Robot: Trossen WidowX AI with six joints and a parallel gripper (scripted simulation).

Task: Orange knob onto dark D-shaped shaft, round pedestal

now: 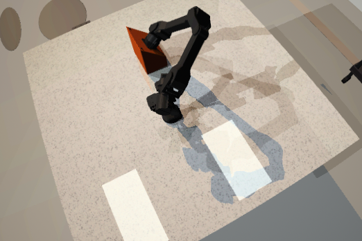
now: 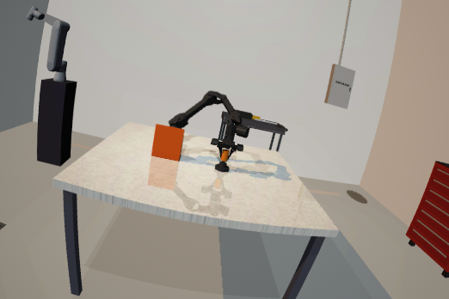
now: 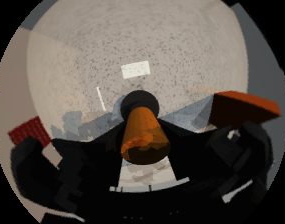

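My gripper tip is 2 cm below the orange knob. From my gripper tip the other things lie so: dark round pedestal (4 cm below).
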